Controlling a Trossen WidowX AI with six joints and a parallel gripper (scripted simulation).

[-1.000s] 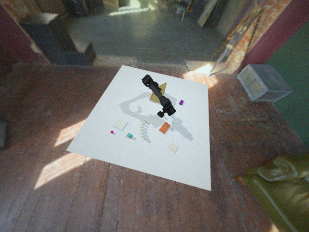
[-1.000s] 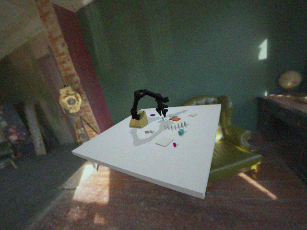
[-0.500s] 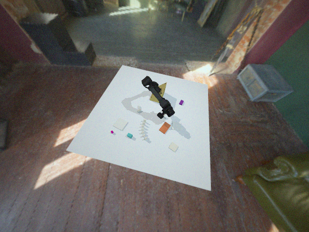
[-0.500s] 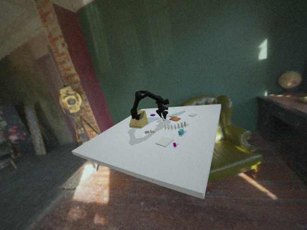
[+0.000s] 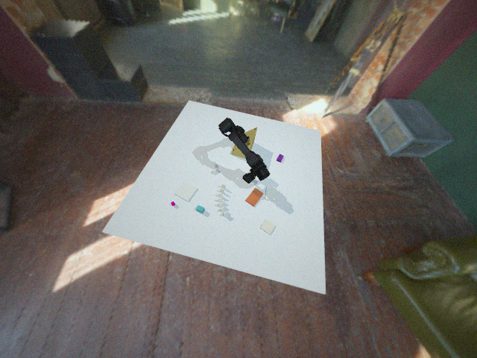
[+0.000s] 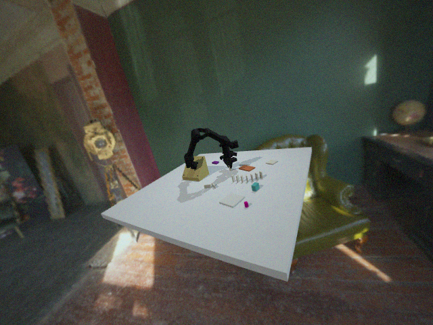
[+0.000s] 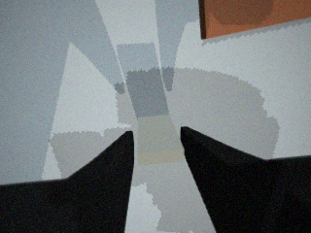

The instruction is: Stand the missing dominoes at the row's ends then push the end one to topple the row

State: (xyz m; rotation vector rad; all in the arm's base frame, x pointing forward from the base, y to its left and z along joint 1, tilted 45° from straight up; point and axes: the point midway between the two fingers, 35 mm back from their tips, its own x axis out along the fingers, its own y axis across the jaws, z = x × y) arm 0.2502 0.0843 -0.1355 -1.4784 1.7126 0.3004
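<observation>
My gripper tip is now 130 mm short of the orange tile, 50 mm to the right of it and 20 mm above it. Also, from my gripper tip: teal block: 340 mm ahead, 250 mm to the right, 10 mm below; purple block: 280 mm behind, 150 mm to the left, 20 mm below; white tile: 400 mm to the right, 260 mm ahead, 20 mm below.
</observation>
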